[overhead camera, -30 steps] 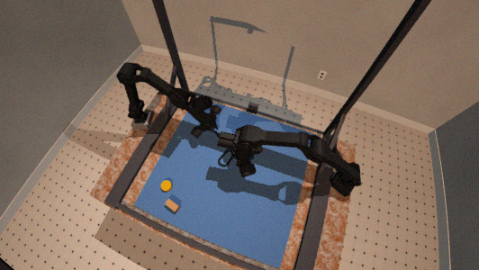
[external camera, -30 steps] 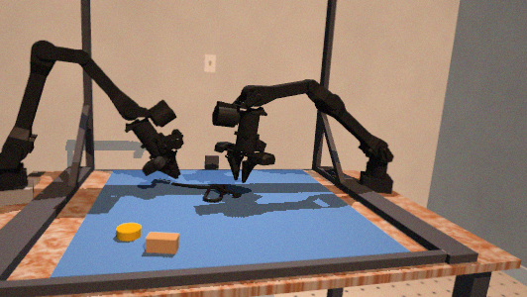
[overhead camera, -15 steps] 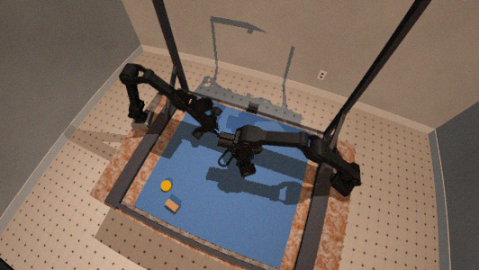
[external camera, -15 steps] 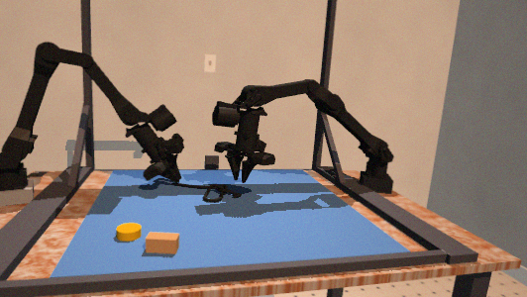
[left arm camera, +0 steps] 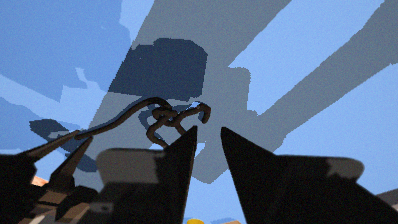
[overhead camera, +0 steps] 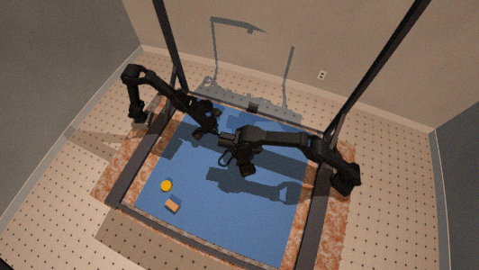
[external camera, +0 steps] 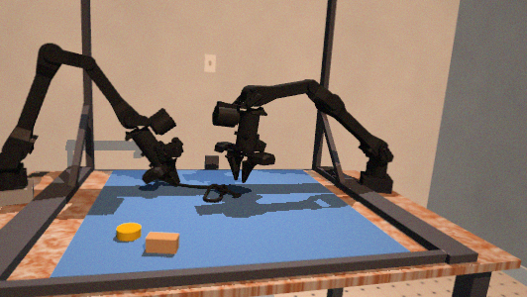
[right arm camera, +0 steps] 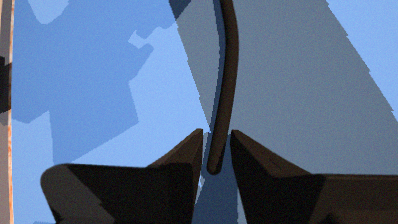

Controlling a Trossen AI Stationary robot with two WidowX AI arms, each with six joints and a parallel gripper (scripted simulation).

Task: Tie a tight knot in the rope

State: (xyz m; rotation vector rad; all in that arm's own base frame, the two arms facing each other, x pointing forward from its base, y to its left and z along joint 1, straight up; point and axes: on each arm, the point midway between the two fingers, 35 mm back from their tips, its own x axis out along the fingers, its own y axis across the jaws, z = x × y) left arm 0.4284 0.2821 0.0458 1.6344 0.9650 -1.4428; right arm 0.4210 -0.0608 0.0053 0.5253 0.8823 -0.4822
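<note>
Right now the blue mat is 90 mm below my left hand, 40 mm to the right of it and 30 mm ahead of it. The rest, counted from my left hand: yellow disc: 290 mm to the right, 220 mm ahead, 70 mm below; orange block: 290 mm ahead, 220 mm to the right, 70 mm below.
</note>
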